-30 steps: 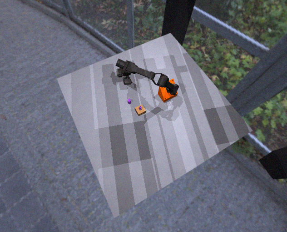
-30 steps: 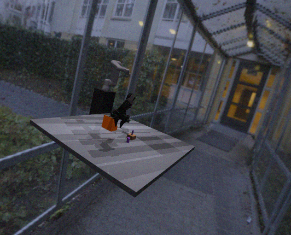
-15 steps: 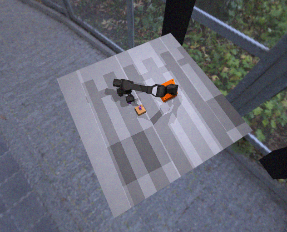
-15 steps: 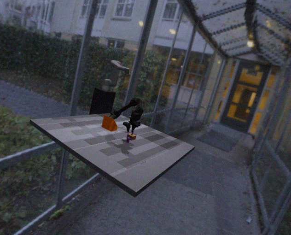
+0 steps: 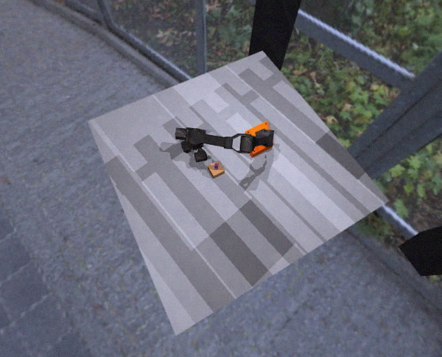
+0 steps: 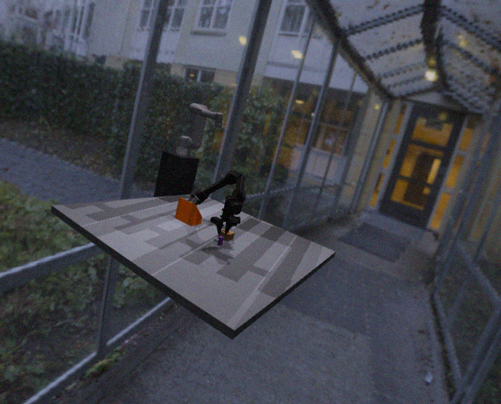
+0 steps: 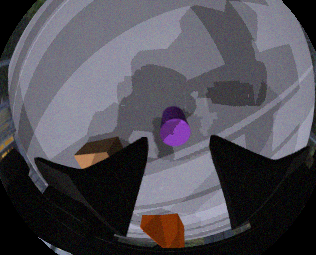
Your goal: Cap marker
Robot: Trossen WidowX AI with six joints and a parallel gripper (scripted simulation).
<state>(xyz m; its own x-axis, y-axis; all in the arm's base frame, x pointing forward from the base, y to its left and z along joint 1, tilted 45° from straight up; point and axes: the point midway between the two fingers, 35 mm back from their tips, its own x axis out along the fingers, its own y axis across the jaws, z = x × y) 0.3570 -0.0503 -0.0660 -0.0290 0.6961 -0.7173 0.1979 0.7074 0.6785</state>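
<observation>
My gripper tip is 40 mm above the purple cap. The rest, counted from my gripper tip: holder block: 120 mm to the left, 50 mm below, 50 mm behind.
</observation>
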